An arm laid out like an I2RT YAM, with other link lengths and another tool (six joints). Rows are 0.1 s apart.
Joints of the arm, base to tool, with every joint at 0 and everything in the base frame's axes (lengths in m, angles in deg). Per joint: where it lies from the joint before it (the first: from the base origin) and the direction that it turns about. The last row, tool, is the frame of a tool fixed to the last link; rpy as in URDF.
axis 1: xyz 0 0 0.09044 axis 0 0 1
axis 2: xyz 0.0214 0.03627 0.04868 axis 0 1 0
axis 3: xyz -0.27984 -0.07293 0 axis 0 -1 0
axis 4: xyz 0.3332 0.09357 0.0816 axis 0 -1 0
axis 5: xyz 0.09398 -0.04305 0.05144 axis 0 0 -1
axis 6: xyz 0.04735 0 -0.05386 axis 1 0 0
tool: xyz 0.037 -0.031 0.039 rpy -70.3 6.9 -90
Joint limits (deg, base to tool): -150..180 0..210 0..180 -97..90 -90..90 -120..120
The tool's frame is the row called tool.
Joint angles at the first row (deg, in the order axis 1, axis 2, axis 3, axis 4, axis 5, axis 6):
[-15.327, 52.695, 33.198, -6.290, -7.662, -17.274]
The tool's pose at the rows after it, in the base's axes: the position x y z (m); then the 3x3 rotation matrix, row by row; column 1 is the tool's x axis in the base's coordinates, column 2 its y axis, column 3 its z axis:
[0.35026 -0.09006 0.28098], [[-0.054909 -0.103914 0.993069], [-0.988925 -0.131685 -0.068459], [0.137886 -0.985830 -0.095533]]
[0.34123 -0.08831 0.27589], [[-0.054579 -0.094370 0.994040], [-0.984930 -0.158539 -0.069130], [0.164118 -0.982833 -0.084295]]
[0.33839 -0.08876 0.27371], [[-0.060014 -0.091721 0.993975], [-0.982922 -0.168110 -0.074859], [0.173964 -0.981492 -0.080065]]
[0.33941 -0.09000 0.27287], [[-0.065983 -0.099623 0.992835], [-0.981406 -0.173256 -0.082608], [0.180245 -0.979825 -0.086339]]
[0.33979 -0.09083 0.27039], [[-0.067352 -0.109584 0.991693], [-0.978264 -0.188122 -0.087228], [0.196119 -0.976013 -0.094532]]
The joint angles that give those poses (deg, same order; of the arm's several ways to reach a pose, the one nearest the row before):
[-15.992, 49.176, 29.791, -5.871, -8.239, -19.517]
[-16.249, 46.480, 27.252, -5.273, -8.000, -20.899]
[-16.435, 45.704, 26.370, -4.867, -7.704, -21.323]
[-16.491, 46.183, 26.586, -4.913, -7.194, -21.575]
[-16.606, 46.493, 26.465, -4.863, -6.707, -22.469]

